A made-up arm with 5 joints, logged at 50 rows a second.
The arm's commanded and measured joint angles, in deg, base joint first. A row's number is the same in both.
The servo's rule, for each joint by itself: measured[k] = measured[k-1] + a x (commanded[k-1-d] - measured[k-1]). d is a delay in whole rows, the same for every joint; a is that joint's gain. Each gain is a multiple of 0.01, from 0.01 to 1. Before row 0 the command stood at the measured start. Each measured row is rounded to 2 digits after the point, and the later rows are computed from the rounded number. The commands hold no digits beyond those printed.
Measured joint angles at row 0: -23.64, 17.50, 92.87, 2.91, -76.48
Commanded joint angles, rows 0 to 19: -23.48, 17.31, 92.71, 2.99, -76.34; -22.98, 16.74, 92.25, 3.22, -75.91; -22.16, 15.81, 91.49, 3.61, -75.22; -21.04, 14.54, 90.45, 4.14, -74.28; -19.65, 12.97, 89.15, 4.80, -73.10; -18.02, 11.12, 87.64, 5.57, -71.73; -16.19, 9.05, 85.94, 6.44, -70.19; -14.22, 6.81, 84.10, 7.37, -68.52; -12.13, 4.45, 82.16, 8.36, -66.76; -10.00, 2.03, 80.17, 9.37, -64.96; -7.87, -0.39, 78.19, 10.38, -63.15; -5.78, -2.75, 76.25, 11.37, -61.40; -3.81, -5.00, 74.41, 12.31, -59.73; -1.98, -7.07, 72.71, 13.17, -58.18; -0.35, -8.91, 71.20, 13.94, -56.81; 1.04, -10.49, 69.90, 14.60, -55.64; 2.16, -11.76, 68.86, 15.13, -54.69; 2.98, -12.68, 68.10, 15.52, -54.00; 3.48, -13.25, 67.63, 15.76, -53.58; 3.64, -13.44, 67.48, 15.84, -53.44
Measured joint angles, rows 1 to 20: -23.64, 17.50, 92.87, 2.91, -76.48; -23.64, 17.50, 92.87, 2.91, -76.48; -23.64, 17.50, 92.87, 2.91, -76.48; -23.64, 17.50, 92.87, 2.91, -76.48; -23.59, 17.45, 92.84, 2.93, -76.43; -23.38, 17.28, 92.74, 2.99, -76.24; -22.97, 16.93, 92.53, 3.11, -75.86; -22.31, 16.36, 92.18, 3.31, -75.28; -21.41, 15.55, 91.66, 3.59, -74.47; -20.26, 14.49, 90.98, 3.97, -73.46; -18.88, 13.18, 90.12, 4.44, -72.25; -17.30, 11.65, 89.10, 5.00, -70.87; -15.54, 9.92, 87.92, 5.64, -69.35; -13.66, 8.03, 86.60, 6.35, -67.73; -11.69, 6.01, 85.17, 7.12, -66.04; -9.68, 3.91, 83.65, 7.93, -64.32; -7.68, 1.77, 82.08, 8.76, -62.62; -5.74, -0.35, 80.49, 9.60, -60.98; -3.91, -2.40, 78.91, 10.42, -59.44; -2.23, -4.34, 77.38, 11.21, -58.03
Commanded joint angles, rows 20 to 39: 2.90, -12.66, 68.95, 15.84, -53.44; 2.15, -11.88, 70.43, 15.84, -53.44; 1.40, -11.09, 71.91, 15.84, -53.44; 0.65, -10.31, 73.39, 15.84, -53.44; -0.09, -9.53, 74.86, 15.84, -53.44; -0.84, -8.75, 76.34, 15.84, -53.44; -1.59, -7.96, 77.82, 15.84, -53.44; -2.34, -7.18, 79.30, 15.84, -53.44; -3.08, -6.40, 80.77, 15.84, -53.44; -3.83, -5.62, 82.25, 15.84, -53.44; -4.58, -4.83, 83.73, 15.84, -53.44; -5.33, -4.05, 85.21, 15.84, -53.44; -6.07, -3.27, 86.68, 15.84, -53.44; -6.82, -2.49, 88.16, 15.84, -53.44; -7.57, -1.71, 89.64, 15.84, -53.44; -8.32, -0.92, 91.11, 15.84, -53.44; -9.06, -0.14, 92.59, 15.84, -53.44; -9.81, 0.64, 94.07, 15.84, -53.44; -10.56, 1.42, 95.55, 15.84, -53.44; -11.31, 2.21, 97.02, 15.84, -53.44
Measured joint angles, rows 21 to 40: -0.74, -6.12, 75.93, 11.95, -56.79; 0.52, -7.69, 74.60, 12.63, -55.76; 1.53, -9.02, 73.42, 13.22, -54.95; 2.25, -10.08, 72.41, 13.72, -54.39; 2.47, -10.70, 71.82, 14.12, -54.04; 2.36, -10.98, 71.58, 14.45, -53.82; 2.03, -11.01, 71.64, 14.71, -53.68; 1.56, -10.84, 71.94, 14.92, -53.59; 1.00, -10.53, 72.44, 15.09, -53.53; 0.37, -10.10, 73.10, 15.23, -53.50; -0.30, -9.59, 73.90, 15.35, -53.48; -0.99, -9.01, 74.82, 15.44, -53.47; -1.70, -8.38, 75.83, 15.52, -53.46; -2.42, -7.72, 76.92, 15.58, -53.45; -3.15, -7.03, 78.08, 15.63, -53.45; -3.89, -6.31, 79.29, 15.67, -53.45; -4.63, -5.58, 80.55, 15.70, -53.45; -5.37, -4.84, 81.84, 15.73, -53.45; -6.12, -4.09, 83.17, 15.75, -53.45; -6.87, -3.33, 84.52, 15.77, -53.45
